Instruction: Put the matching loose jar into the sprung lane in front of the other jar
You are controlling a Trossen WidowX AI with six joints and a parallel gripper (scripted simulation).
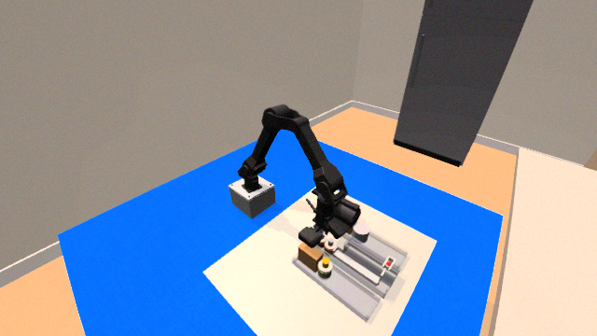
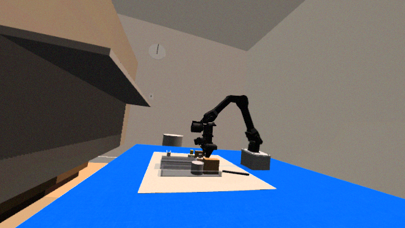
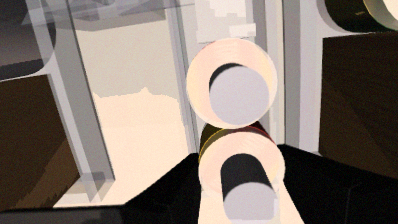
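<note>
The pusher lane is 130 mm ahead of my gripper tip, 50 mm to the left of it and 20 mm below it. From my gripper tip the other things lie so: grey cylinder 140 mm to the left, 60 mm ahead, 10 mm below; black rod 150 mm behind, 110 mm to the left, 30 mm below.
</note>
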